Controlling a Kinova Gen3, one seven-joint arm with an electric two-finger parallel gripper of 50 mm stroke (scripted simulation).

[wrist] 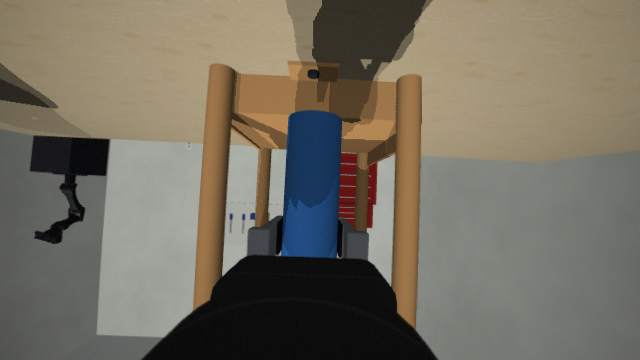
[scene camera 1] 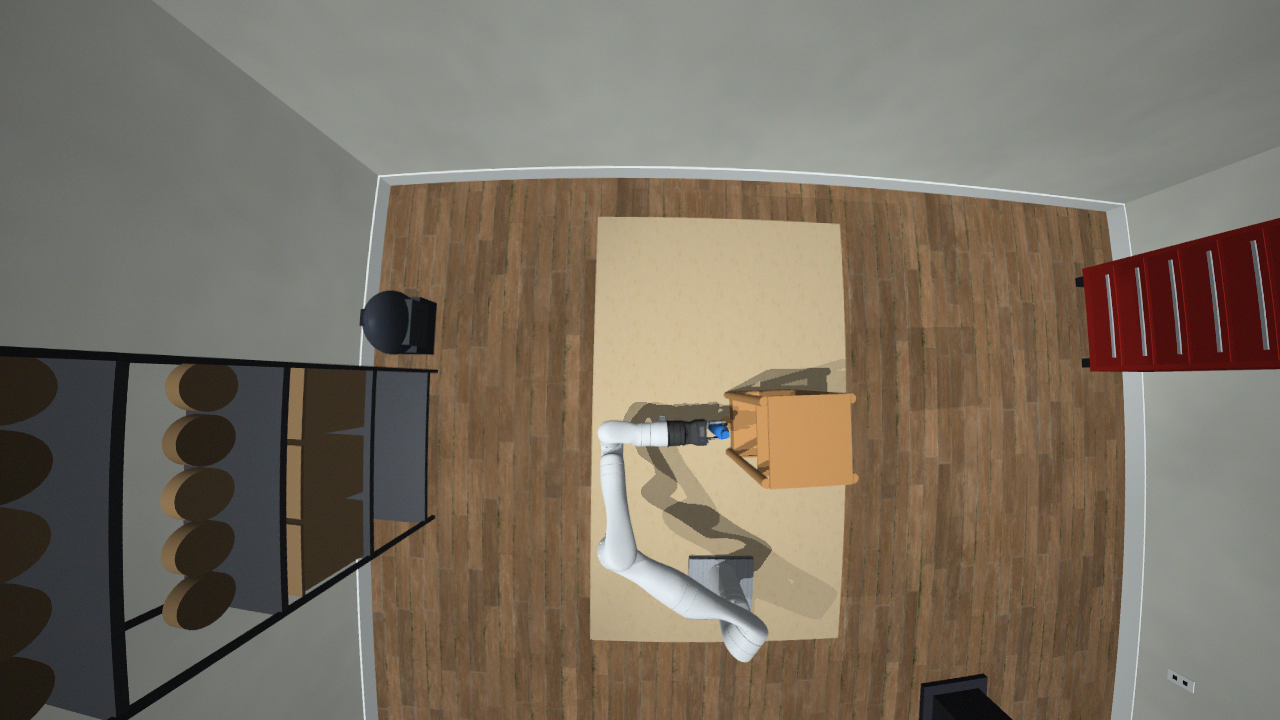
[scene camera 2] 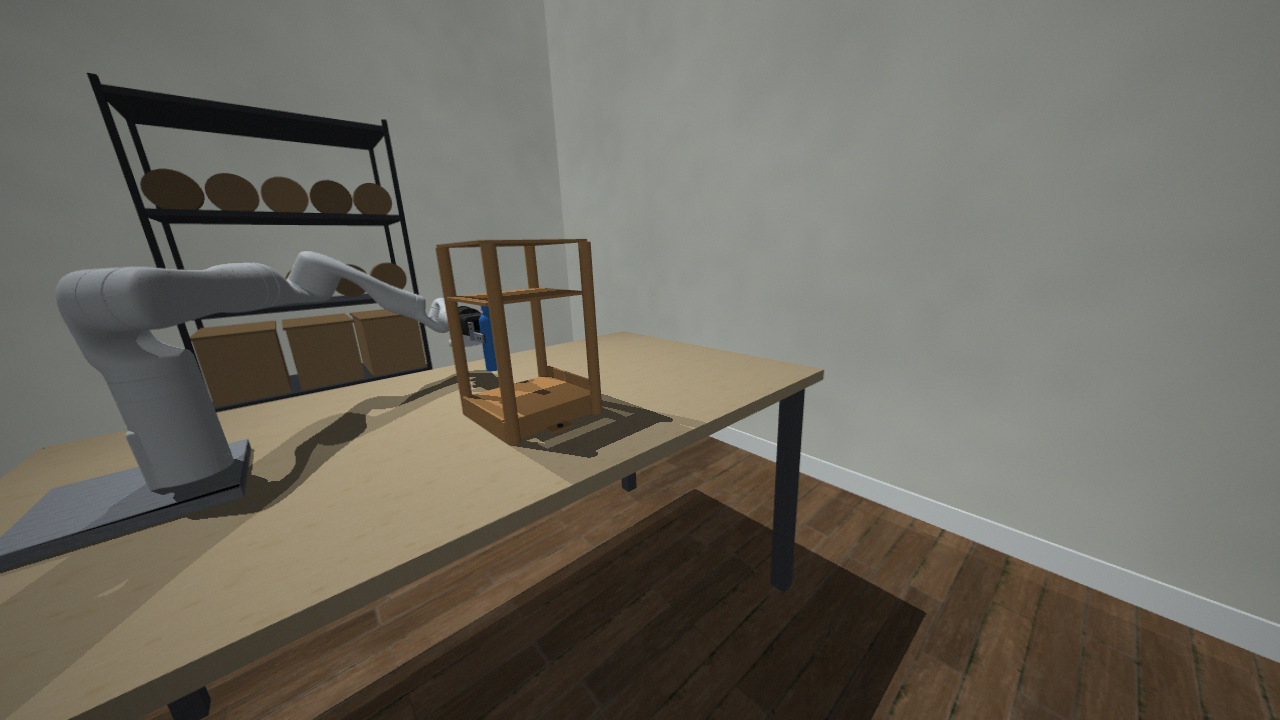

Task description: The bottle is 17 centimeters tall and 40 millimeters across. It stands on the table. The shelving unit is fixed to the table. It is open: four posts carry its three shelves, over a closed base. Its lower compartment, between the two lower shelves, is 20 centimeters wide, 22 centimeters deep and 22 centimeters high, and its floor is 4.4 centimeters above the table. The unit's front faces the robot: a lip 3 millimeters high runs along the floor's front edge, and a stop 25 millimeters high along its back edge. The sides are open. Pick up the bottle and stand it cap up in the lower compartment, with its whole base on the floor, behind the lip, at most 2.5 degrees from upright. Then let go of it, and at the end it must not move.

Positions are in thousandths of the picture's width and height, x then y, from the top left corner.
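Note:
Wooden shelving unit (scene camera 1: 633,612), (scene camera 2: 435,551), (wrist: 593,332). Bottle (wrist: 490,440). My gripper (scene camera 1: 567,598), (wrist: 485,640).

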